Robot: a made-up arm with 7 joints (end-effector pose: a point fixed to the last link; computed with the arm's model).
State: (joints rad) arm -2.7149 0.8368 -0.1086 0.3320 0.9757 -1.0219 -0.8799
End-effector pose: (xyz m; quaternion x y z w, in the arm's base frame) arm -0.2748 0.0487 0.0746 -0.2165 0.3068 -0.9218 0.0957
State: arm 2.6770 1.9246 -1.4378 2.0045 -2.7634 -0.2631 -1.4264
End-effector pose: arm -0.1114 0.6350 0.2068 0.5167 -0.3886 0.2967 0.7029
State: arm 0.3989 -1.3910 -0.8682 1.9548 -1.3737 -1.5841 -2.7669
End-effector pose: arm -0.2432 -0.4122 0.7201 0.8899 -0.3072 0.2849 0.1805
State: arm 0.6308 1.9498 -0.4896 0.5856 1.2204 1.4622 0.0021
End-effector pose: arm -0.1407 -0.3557 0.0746 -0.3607 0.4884 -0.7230 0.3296
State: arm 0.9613 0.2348 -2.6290 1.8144 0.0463 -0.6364 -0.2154
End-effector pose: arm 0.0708 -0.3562 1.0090 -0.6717 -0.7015 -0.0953 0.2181
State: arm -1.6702 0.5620 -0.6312 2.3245 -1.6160 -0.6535 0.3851
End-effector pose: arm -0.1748 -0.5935 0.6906 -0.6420 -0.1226 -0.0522 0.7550
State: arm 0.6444 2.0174 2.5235 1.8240 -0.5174 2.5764 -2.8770
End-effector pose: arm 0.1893 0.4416 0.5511 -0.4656 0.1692 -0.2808 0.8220
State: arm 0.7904 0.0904 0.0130 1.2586 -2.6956 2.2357 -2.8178
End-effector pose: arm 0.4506 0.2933 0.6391 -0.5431 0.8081 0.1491 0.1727
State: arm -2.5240 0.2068 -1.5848 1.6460 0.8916 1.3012 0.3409
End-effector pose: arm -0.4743 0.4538 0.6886 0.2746 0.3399 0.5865 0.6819
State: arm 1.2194 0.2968 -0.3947 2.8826 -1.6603 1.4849 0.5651
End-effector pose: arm 0.2586 0.1660 1.0930 -0.1234 -0.8027 -0.2659 0.5194
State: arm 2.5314 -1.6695 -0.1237 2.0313 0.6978 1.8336 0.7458
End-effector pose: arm 0.3796 -0.2509 0.8517 0.7422 0.3748 0.5268 0.1762
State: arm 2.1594 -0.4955 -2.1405 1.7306 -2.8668 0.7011 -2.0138
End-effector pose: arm 0.6896 -0.1509 0.5724 0.6434 -0.5765 -0.4997 0.0633
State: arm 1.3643 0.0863 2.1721 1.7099 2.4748 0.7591 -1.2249
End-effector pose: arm -0.5121 -0.2040 0.8264 0.3811 0.8694 0.3065 0.0706
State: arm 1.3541 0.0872 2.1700 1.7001 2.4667 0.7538 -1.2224
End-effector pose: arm -0.5164 -0.1983 0.8213 0.3859 0.8646 0.3127 0.0760
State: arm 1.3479 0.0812 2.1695 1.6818 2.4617 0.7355 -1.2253
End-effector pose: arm -0.5222 -0.1983 0.8085 0.3900 0.8562 0.3273 0.0873
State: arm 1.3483 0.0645 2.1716 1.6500 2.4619 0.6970 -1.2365
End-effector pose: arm -0.5300 -0.2071 0.7833 0.3929 0.8415 0.3549 0.1074
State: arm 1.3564 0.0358 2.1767 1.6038 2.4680 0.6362 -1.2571
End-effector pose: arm -0.5379 -0.2243 0.7440 0.3943 0.8175 0.3973 0.1355
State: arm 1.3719 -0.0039 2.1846 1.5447 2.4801 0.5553 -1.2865
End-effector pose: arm -0.5429 -0.2470 0.6913 0.3938 0.7818 0.4531 0.1682
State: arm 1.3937 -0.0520 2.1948 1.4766 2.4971 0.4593 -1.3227
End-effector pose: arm -0.5419 -0.2706 0.6288 0.3916 0.7331 0.5187 0.2005
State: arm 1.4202 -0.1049 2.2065 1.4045 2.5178 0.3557 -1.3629
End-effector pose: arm -0.5332 -0.2909 0.5621 0.3873 0.6727 0.5879 0.2275
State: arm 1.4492 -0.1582 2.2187 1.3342 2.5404 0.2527 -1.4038
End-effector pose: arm -0.5176 -0.3052 0.4980 0.3814 0.6052 0.6540 0.2461
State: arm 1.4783 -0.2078 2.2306 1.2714 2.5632 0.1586 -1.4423
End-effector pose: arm -0.4980 -0.3133 0.4423 0.3745 0.5376 0.7109 0.2557
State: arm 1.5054 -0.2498 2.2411 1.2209 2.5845 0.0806 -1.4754
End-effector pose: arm -0.4782 -0.3171 0.3990 0.3674 0.4780 0.7550 0.2580
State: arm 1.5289 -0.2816 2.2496 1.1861 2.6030 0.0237 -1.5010
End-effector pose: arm -0.4613 -0.3197 0.3693 0.3612 0.4335 0.7850 0.2556
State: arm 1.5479 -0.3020 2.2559 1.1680 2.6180 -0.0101 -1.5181
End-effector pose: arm -0.4491 -0.3235 0.3526 0.3564 0.4079 0.8022 0.2511
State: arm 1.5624 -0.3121 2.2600 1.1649 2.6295 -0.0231 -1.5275
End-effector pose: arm -0.4419 -0.3295 0.3466 0.3530 0.4004 0.8090 0.2460
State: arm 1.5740 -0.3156 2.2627 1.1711 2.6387 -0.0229 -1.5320
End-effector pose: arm -0.4377 -0.3373 0.3472 0.3506 0.4045 0.8095 0.2411
